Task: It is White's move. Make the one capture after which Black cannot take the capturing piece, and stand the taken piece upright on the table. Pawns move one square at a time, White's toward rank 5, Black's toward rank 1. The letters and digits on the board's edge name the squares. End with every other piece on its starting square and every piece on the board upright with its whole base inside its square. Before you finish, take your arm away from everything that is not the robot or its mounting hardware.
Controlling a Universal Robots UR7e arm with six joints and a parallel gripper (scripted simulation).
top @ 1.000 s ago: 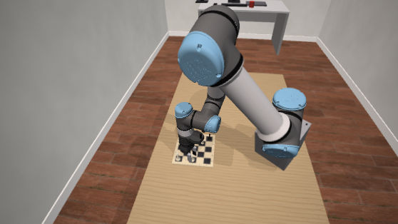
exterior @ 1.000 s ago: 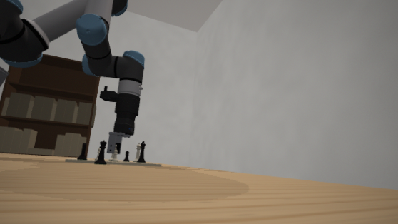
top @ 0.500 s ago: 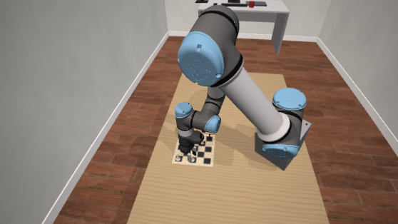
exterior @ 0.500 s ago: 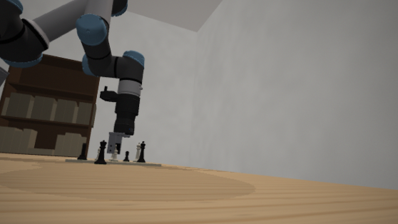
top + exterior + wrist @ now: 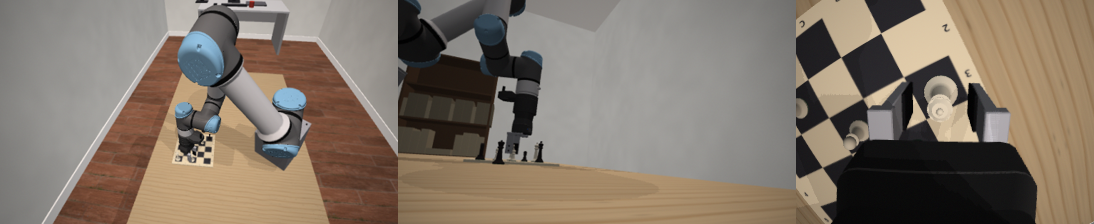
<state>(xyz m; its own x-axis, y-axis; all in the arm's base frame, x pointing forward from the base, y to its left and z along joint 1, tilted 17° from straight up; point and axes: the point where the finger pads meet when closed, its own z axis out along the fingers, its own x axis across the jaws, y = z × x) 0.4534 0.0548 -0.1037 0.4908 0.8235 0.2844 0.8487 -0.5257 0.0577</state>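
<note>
Now: the black pawn 4 cm to the right of my hand, 3 cm below it and 3 cm ahead of it. Round my hand: chessboard (8 cm to the right, 4 cm below, 1 cm behind).
</note>
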